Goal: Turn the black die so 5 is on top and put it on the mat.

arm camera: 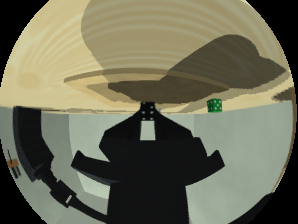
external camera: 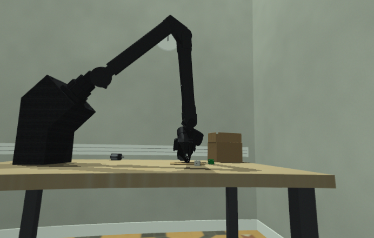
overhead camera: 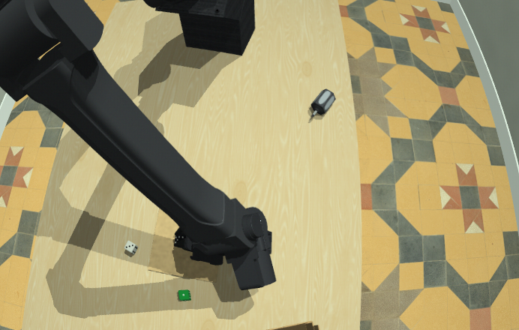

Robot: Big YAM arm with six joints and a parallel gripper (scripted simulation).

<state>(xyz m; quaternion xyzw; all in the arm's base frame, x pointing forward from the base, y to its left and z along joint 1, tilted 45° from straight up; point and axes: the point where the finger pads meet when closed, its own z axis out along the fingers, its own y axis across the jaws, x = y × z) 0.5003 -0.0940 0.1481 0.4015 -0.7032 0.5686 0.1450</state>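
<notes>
My gripper is now 1 cm above the black die. From my hand the other things lie so: white die 1 cm behind, 11 cm to the right, 2 cm below; mat 1 cm to the left, 2 cm below; green die 11 cm ahead, 2 cm to the right, 2 cm below.
</notes>
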